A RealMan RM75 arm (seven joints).
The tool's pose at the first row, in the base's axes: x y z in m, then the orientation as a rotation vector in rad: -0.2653, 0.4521, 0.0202, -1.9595, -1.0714, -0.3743
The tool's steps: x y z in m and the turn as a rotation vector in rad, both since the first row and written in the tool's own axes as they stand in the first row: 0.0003, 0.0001, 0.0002, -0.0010, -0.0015, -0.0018; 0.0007, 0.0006, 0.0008, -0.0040, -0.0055, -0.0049; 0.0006, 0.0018, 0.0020, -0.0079, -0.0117, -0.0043; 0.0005, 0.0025, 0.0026, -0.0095, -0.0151, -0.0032; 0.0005, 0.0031, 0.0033, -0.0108, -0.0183, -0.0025; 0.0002, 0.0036, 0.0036, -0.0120, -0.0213, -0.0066; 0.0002, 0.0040, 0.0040, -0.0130, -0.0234, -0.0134; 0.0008, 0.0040, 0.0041, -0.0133, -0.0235, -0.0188; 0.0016, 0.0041, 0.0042, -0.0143, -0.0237, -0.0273; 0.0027, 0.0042, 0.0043, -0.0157, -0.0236, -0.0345
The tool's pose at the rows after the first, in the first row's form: -0.2651, 0.4524, 0.0202, -1.9601, -1.0742, -0.3745; -0.2645, 0.4530, 0.0198, -1.9628, -1.0799, -0.3742; -0.2638, 0.4535, 0.0184, -1.9689, -1.0833, -0.3703; -0.2633, 0.4538, 0.0176, -1.9721, -1.0843, -0.3675; -0.2630, 0.4541, 0.0169, -1.9748, -1.0856, -0.3649; -0.2628, 0.4541, 0.0162, -1.9750, -1.0917, -0.3650; -0.2625, 0.4543, 0.0158, -1.9735, -1.1000, -0.3673; -0.2622, 0.4547, 0.0161, -1.9712, -1.1056, -0.3703; -0.2616, 0.4552, 0.0165, -1.9681, -1.1144, -0.3754; -0.2609, 0.4558, 0.0170, -1.9658, -1.1217, -0.3802
